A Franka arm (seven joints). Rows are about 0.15 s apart.
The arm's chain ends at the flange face. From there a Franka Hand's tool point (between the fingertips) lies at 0.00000 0.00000 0.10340 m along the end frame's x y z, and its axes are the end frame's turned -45 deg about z.
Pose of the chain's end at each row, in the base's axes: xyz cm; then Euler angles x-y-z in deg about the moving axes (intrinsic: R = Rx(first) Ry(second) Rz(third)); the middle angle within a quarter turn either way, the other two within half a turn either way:
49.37, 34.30, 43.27, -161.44, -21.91, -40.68
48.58, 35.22, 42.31, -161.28, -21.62, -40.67
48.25, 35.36, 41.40, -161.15, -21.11, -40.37
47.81, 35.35, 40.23, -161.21, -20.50, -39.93
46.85, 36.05, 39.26, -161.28, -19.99, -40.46
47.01, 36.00, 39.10, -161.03, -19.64, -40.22
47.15, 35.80, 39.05, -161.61, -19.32, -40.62
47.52, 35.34, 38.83, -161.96, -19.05, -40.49
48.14, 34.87, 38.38, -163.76, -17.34, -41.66
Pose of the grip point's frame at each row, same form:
45.51, 37.35, 34.18, -161.44, -21.91, -85.68
44.77, 38.31, 33.21, -161.28, -21.62, -85.67
44.53, 38.48, 32.27, -161.15, -21.11, -85.37
44.19, 38.47, 31.06, -161.21, -20.50, -84.93
43.32, 39.17, 30.06, -161.28, -19.99, -85.46
43.53, 39.17, 29.89, -161.03, -19.64, -85.22
43.73, 38.88, 29.79, -161.61, -19.32, -85.62
44.15, 38.37, 29.54, -161.96, -19.05, -85.49
45.06, 37.63, 28.90, -163.76, -17.34, -86.66

